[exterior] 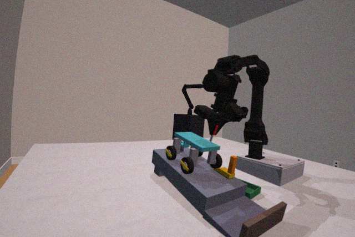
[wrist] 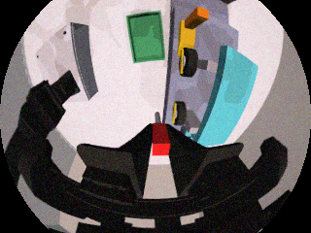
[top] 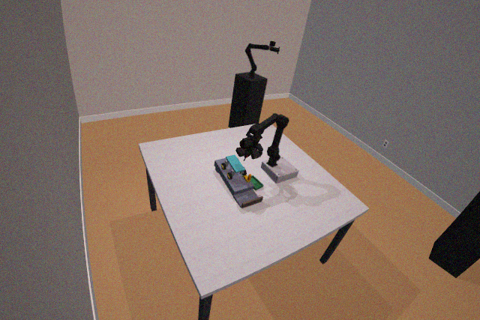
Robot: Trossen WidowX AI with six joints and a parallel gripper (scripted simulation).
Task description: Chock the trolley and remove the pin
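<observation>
Now: the green tray 120 mm to the left of my gripper tip and 170 mm below it. The rest, counted from my gripper tip: yellow chock (60 mm ahead, 100 mm to the left, 80 mm below); trolley (100 mm ahead, 50 mm below); stop pin (right at my gripper tip).
</observation>
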